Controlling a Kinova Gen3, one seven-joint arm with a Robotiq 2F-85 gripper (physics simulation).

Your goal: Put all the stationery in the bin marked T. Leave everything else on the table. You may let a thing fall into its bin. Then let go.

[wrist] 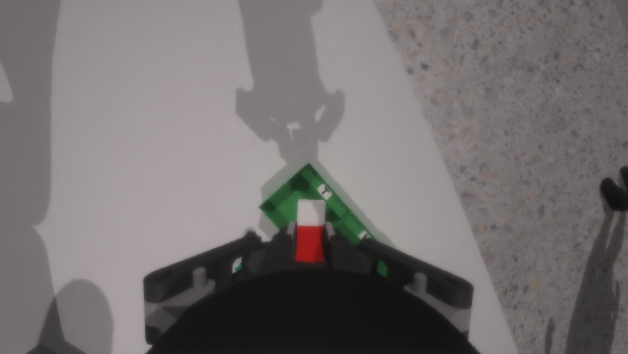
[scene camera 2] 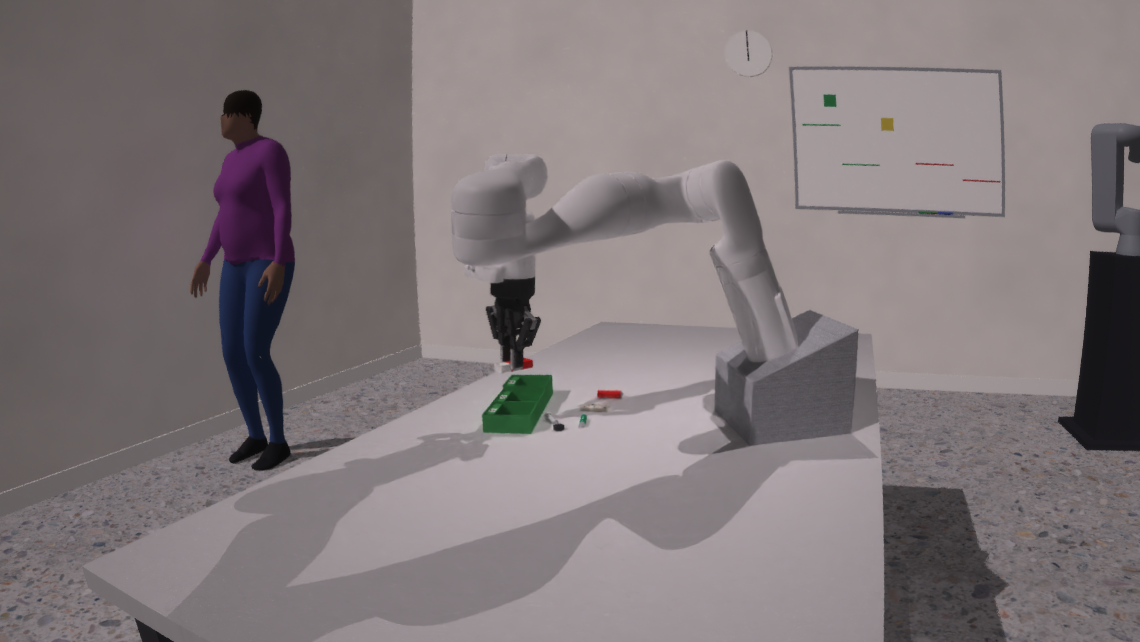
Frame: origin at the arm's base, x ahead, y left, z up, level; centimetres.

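Where they show: gripper, fingertip midpoint: (wrist: 310, 232) (scene camera 2: 511, 367); arm's base at its link origin: (scene camera 2: 772, 349).
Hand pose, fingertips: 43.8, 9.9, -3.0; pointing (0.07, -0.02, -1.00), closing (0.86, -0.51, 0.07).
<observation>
Each offset is from my fingertips to the top centre of the thing, as dx, dy, dz. "pt": to the spot under its first point. Level surfaces: height alone.
My gripper (scene camera 2: 512, 362) (wrist: 310, 232) is shut on a block-shaped eraser @(-0.2, -0.3, +1.1) (scene camera 2: 523, 363) (wrist: 310, 244), red with a white end, and holds it in the air above the table. In the wrist view the eraser's white end overlaps the near part of the bin marked T (wrist: 286, 204), whose label @(+3.5, +1.3, -7.5) (wrist: 324, 191) shows on its right wall. This bin is the end compartment of a green three-part tray @(pt -1.3, +4.5, -8.2) (scene camera 2: 510, 421). In the scene view the gripper is higher than the tray. The gripper hides much of the tray in the wrist view.
On the table @(dz -10.4) (scene camera 2: 702, 542) (wrist: 150, 125), right of the tray in the scene view, lie a red rod-shaped piece @(-11.2, -20.8, -8.9) (scene camera 2: 609, 393), a pale domino @(-10.8, -12.5, -9.7) (scene camera 2: 592, 407), a small green piece @(-11.3, -3.9, -9.3) (scene camera 2: 583, 419), a black nut @(-8.5, +0.3, -9.5) (scene camera 2: 558, 427) and a small grey piece @(-5.6, -3.5, -9.0) (scene camera 2: 549, 417). A person (scene camera 2: 253, 199) stands left of the table.
</observation>
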